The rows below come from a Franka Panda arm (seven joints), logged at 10 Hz.
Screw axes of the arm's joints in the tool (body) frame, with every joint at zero. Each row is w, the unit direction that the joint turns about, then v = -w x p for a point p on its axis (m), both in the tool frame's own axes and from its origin. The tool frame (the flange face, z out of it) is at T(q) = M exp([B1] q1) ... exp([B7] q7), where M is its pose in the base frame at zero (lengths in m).
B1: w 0 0 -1 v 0 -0.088 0
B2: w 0 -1 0 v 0.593 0 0.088
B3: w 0 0 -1 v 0 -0.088 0
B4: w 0 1 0 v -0.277 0 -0.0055
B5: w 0 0 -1 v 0 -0.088 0
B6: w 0 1 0 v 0.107 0 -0.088
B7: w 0 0 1 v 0 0 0
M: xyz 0.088 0 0.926 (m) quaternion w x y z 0 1 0 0
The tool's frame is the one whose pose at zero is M.
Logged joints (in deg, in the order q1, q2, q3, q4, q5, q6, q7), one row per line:
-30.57, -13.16, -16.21, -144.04, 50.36, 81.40, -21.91
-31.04, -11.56, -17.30, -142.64, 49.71, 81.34, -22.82
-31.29, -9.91, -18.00, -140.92, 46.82, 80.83, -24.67
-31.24, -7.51, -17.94, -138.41, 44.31, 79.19, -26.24
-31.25, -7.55, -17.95, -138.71, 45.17, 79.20, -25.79
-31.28, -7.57, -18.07, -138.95, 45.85, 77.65, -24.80
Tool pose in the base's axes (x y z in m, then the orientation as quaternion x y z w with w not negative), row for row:
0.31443, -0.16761, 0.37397, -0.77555, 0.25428, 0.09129, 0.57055
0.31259, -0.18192, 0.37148, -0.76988, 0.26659, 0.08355, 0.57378
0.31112, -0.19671, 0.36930, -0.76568, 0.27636, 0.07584, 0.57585
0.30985, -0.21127, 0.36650, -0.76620, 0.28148, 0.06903, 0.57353
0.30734, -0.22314, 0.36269, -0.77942, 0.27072, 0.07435, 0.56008
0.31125, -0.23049, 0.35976, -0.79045, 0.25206, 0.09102, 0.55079
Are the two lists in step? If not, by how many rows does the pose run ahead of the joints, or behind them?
The pose runs 2 rows behind the joints: the pose in row i belongs to the joints in row i - 2.
